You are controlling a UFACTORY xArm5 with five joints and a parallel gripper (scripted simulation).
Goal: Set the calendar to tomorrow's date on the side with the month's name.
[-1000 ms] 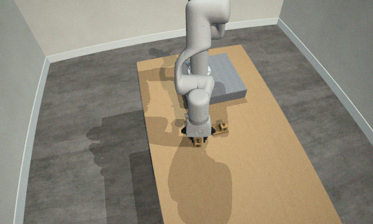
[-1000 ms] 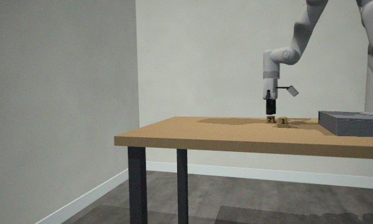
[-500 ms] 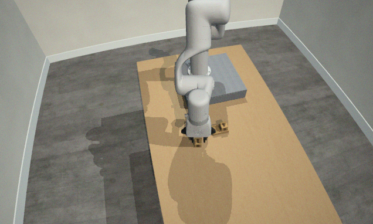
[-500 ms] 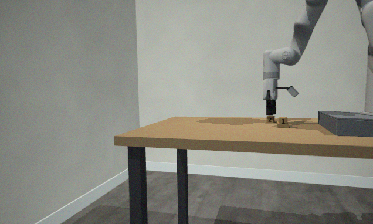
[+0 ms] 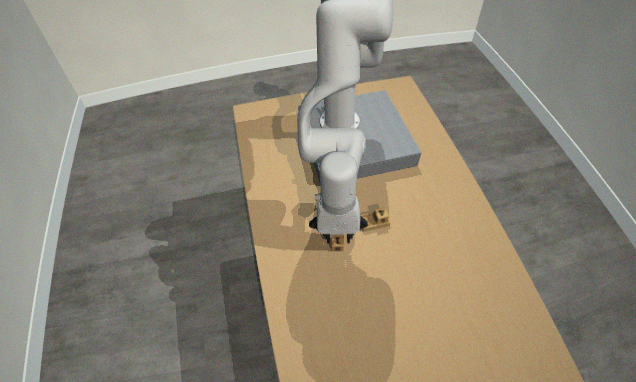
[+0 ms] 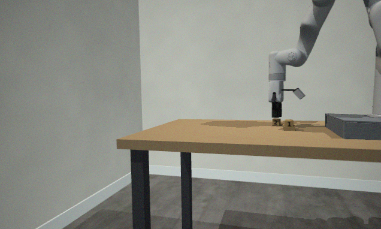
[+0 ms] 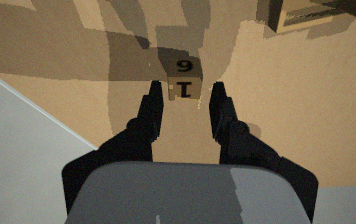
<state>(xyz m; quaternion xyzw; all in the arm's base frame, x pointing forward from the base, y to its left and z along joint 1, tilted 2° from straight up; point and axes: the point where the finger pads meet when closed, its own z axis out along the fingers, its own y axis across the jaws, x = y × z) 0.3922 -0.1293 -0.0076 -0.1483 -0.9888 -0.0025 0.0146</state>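
Now: hand 40 mm above the wooden cube. The rest, counted from my hand: wooden tray (40 mm behind, 120 mm to the left, 50 mm below).
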